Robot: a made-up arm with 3 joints. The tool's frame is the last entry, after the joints. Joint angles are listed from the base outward. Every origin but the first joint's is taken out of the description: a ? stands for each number. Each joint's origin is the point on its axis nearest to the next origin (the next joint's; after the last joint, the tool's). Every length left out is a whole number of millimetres.
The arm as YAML. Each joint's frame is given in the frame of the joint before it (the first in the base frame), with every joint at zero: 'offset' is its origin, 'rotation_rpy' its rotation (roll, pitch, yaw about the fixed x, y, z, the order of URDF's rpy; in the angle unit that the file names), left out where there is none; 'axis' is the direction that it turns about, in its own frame. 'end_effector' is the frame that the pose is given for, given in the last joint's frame.
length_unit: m
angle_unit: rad
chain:
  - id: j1
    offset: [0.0, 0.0, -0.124]
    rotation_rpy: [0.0, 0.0, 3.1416]
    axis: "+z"
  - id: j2
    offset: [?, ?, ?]
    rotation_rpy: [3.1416, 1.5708, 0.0]
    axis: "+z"
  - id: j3
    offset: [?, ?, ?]
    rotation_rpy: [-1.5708, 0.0, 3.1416]
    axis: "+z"
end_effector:
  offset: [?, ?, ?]
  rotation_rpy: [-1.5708, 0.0, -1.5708]
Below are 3 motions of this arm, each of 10 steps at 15 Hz.
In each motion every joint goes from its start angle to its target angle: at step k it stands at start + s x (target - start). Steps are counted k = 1, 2, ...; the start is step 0. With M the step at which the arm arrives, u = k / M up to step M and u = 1 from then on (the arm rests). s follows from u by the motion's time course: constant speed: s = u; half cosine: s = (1 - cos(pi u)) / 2; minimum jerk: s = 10 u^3 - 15 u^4 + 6 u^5.
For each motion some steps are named. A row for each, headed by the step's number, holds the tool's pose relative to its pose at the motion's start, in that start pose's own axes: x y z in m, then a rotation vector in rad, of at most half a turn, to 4 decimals.
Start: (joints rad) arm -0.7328 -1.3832 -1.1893
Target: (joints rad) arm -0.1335 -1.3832 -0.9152
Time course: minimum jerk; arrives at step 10
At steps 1, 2, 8, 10:
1: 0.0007 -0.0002 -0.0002 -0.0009 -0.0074 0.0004
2: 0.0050 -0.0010 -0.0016 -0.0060 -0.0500 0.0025
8: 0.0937 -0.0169 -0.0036 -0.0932 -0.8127 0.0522
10: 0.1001 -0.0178 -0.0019 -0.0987 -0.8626 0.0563

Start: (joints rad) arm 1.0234 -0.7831 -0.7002
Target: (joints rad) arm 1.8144 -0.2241 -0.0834
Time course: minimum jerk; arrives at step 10
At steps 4, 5, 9, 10:
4: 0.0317 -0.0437 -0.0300 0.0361 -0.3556 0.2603
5: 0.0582 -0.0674 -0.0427 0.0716 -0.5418 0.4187
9: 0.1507 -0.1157 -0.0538 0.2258 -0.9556 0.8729
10: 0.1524 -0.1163 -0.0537 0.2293 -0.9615 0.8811

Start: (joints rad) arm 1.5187 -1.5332 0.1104
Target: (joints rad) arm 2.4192 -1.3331 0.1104
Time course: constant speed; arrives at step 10
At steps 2, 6, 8, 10:
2: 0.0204 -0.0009 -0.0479 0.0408 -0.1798 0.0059
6: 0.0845 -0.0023 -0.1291 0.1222 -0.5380 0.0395
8: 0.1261 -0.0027 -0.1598 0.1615 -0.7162 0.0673
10: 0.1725 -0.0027 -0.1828 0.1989 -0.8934 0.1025

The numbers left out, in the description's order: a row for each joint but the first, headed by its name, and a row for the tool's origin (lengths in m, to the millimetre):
j2: 0.174 0.1 0.0
j3: 0.063 0.023 0.0
tool: 0.053 0.09 0.0

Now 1 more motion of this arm.
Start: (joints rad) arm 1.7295 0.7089 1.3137
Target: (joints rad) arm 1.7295 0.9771 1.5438
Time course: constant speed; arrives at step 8
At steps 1, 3, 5, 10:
1: -0.0007 0.0046 -0.0024 0.0081 -0.0288 -0.0325
3: -0.0013 0.0142 -0.0072 0.0214 -0.0862 -0.0983
5: -0.0010 0.0241 -0.0119 0.0309 -0.1435 -0.1649
10: 0.0014 0.0393 -0.0190 0.0381 -0.2287 -0.2661

